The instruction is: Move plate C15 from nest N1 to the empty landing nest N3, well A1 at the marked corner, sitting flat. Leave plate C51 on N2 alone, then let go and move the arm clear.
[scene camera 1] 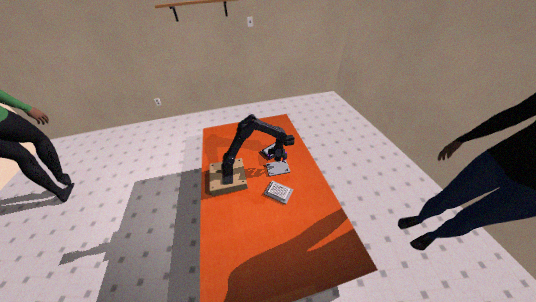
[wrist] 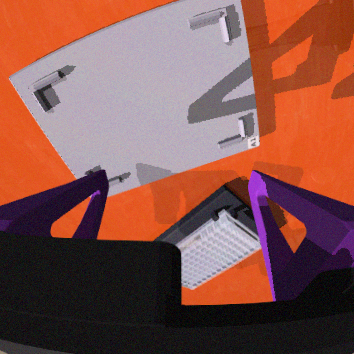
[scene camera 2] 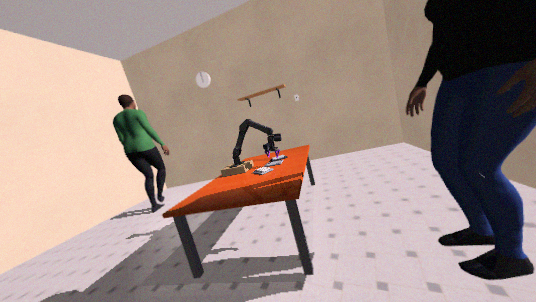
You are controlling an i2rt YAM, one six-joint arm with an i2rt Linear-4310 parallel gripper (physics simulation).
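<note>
My gripper [scene camera 1: 278, 157] [scene camera 2: 272, 154] [wrist: 178, 177] is open and empty, above the table between the far nest and the middle nest. The middle nest, a light grey plate with raised corner brackets [scene camera 1: 278, 169] [scene camera 2: 275, 163] [wrist: 150, 90], is empty. The far nest, dark grey [scene camera 1: 264, 151] [wrist: 200, 222], holds a white well plate [wrist: 215, 252], partly hidden behind the gripper body in the wrist view. A white well plate [scene camera 1: 278, 190] [scene camera 2: 263, 170] sits on the near nest. The plate labels cannot be read, so I cannot tell which plate is C15 or C51.
The arm stands on a wooden base block [scene camera 1: 227, 187] [scene camera 2: 231, 170] at the side of the orange table [scene camera 1: 260, 240] [scene camera 2: 240, 192]. A person in a black top [scene camera 1: 517, 160] [scene camera 2: 480, 35] stands beyond one side of the table. A person in green [scene camera 2: 134, 127] stands on the other side.
</note>
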